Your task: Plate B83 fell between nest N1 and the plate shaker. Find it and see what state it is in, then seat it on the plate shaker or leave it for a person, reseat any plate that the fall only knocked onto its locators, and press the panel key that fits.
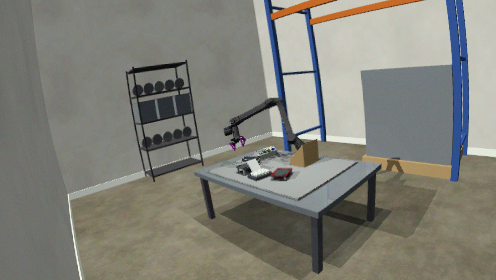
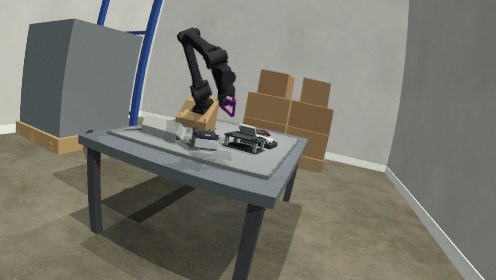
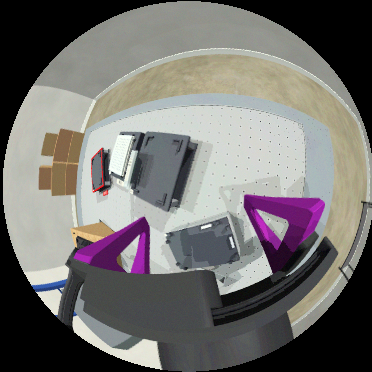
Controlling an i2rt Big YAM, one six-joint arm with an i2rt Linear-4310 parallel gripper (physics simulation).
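Where they show: gripper, fingertip midpoint: (image 1: pixel 238 148) (image 2: pixel 232 111) (image 3: pixel 195 212); arm's base, link origin: (image 1: pixel 302 148) (image 2: pixel 203 106).
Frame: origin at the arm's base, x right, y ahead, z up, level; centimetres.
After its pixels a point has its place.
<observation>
My gripper (image 1: pixel 238 147) {x 40.4, y 36.3, z 4.5 cm} (image 2: pixel 232 114) {x 40.4, y 36.3, z 4.5 cm} (image 3: pixel 195 212) {x 40.4, y 36.3, z 4.5 cm} is open and empty, high above the table. A dark raised stand on posts (image 2: pixel 239 135) {x 28.1, y 36.6, z -6.9 cm} (image 3: pixel 162 167) {x 28.1, y 39.2, z -6.9 cm}, apparently the plate shaker, has corner locators and a bare top. A white plate (image 1: pixel 259 172) {x 6.3, y 42.0, z -8.7 cm} (image 3: pixel 121 156) {x 10.3, y 39.6, z -8.7 cm} lies on the low dark nest beside it, apparently N1; whether it is fully seated I cannot tell. Between them a pale plate (image 1: pixel 254 165) {x 18.3, y 37.5, z -6.5 cm} (image 2: pixel 247 130) {x 21.4, y 37.6, z -4.9 cm} (image 3: pixel 133 170) {x 20.5, y 36.9, z -6.0 cm}, apparently B83, stands steeply tilted; its label and contents are unreadable. The key panel (image 1: pixel 269 149) {x 42.8, y 1.7, z -5.4 cm} stands near the arm; its labels are unreadable.
A red-rimmed dark nest (image 1: pixel 282 173) {x -11.0, y 33.8, z -8.7 cm} (image 3: pixel 98 170) {x -4.8, y 32.2, z -8.6 cm} stands beyond the white plate. A box-shaped device with a dark top (image 2: pixel 205 137) {x 46.7, y 29.0, z -7.7 cm} (image 3: pixel 202 242) {x 40.6, y 27.0, z -7.1 cm} stands nearer the arm. The arm's wooden base (image 1: pixel 306 154) {x -6.8, y 3.0, z -3.2 cm} (image 2: pixel 197 120) {x 7.9, y 2.2, z -7.8 cm} rises from the table (image 1: pixel 340 192) {x -60.0, y 28.8, z -13.9 cm}.
</observation>
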